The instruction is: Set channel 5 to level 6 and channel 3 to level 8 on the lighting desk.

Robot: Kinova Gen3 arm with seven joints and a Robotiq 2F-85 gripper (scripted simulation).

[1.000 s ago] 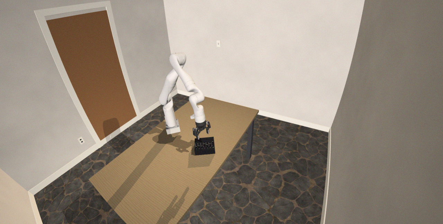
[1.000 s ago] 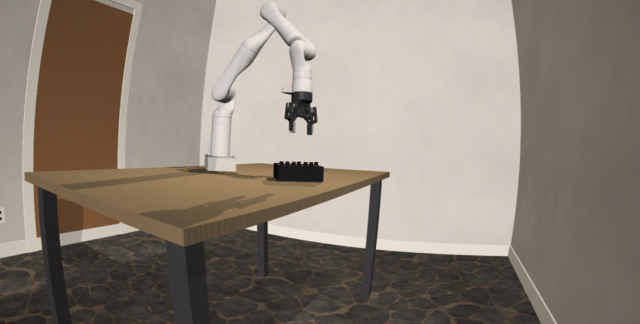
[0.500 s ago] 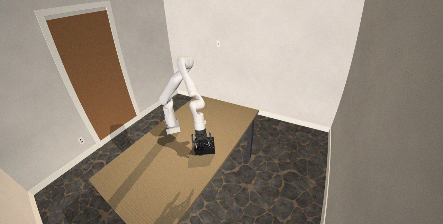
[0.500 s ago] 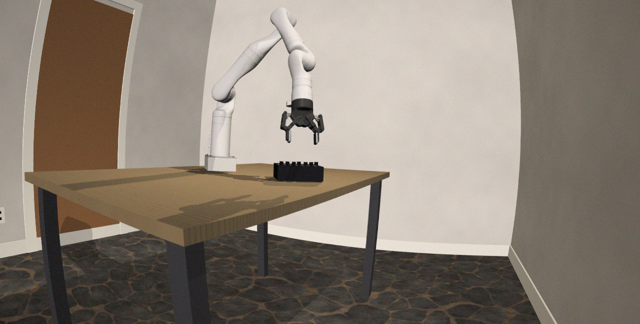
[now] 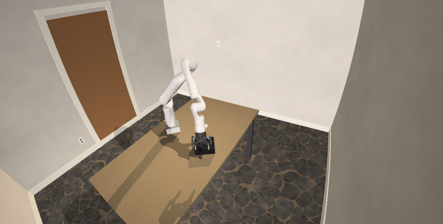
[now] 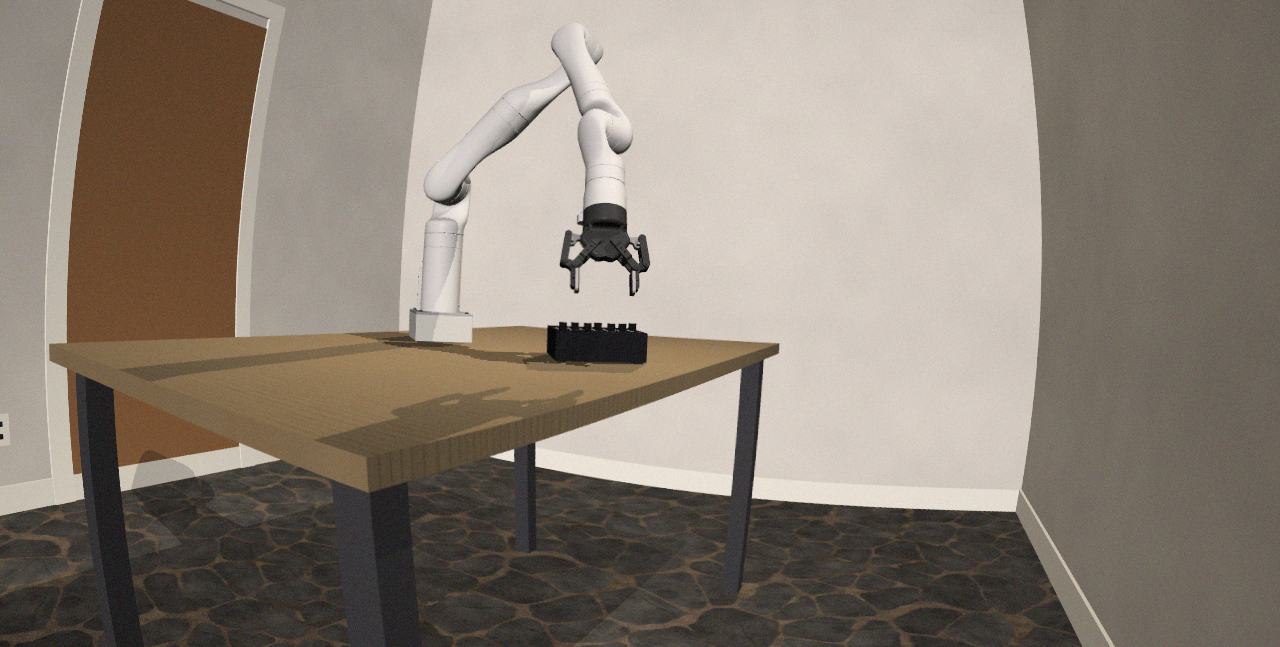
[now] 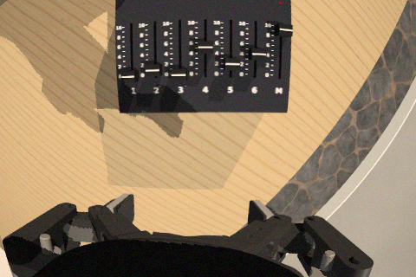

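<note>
My gripper is now 60 mm past the channel 3 fader cap, 70 mm to the right of it and 60 mm above it. Also, from my hand: M fader cap 10 mm behind, 150 mm to the left, 60 mm below; channel 4 fader cap 50 mm behind, 100 mm to the left, 60 mm below; channel 5 fader cap 30 mm behind, 100 mm to the left, 60 mm below.
</note>
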